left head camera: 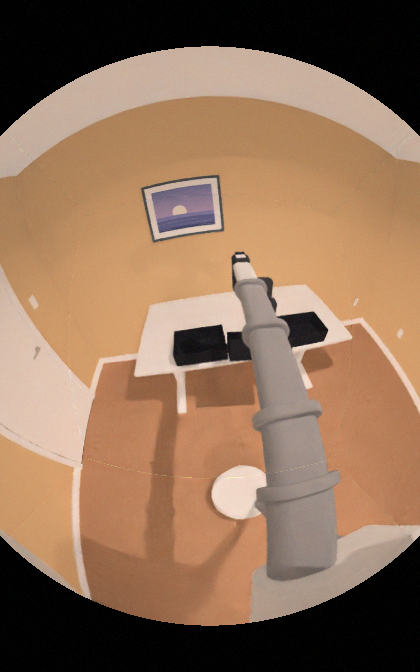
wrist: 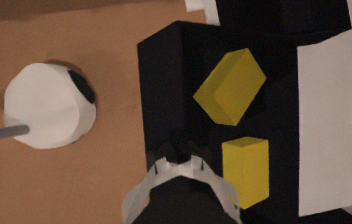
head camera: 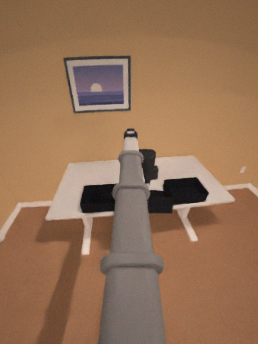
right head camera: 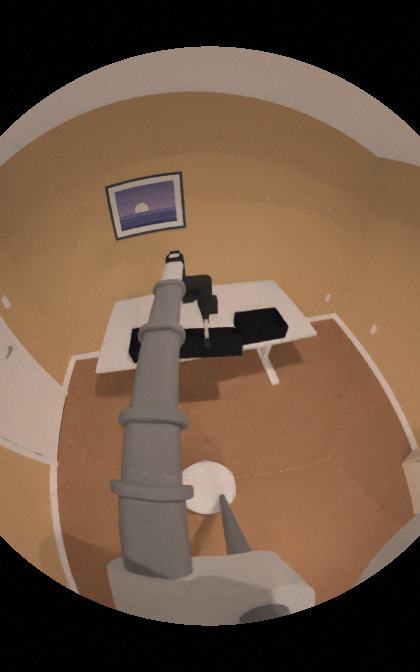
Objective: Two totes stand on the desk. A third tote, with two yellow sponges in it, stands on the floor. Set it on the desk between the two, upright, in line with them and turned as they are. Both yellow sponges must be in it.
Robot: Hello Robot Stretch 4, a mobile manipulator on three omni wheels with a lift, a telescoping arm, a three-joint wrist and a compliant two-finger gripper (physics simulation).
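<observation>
The third tote (head camera: 161, 202) (left head camera: 239, 346) (right head camera: 225, 342) (wrist: 162, 100), black and looking upright, is at the desk's front edge between the left tote (head camera: 97, 199) (left head camera: 200, 346) (right head camera: 134, 345) and the right tote (head camera: 186, 191) (left head camera: 305, 330) (right head camera: 261, 325). Its near side reaches past that edge; I cannot tell if its base touches the desk. Two yellow sponges, one angled (wrist: 237, 87) and one straighter (wrist: 250, 172), lie inside it. My gripper (right head camera: 207, 342) (wrist: 178, 153) is shut on its near wall. My arm hides part of the totes in the head views.
The white desk (head camera: 75, 180) (left head camera: 160, 320) (right head camera: 285, 305) (wrist: 325, 125) stands before the wall, under a framed picture (head camera: 98, 85) (left head camera: 184, 209) (right head camera: 146, 206). A round white part (left head camera: 239, 492) (right head camera: 209, 487) (wrist: 45, 105) of the robot is low on the near side.
</observation>
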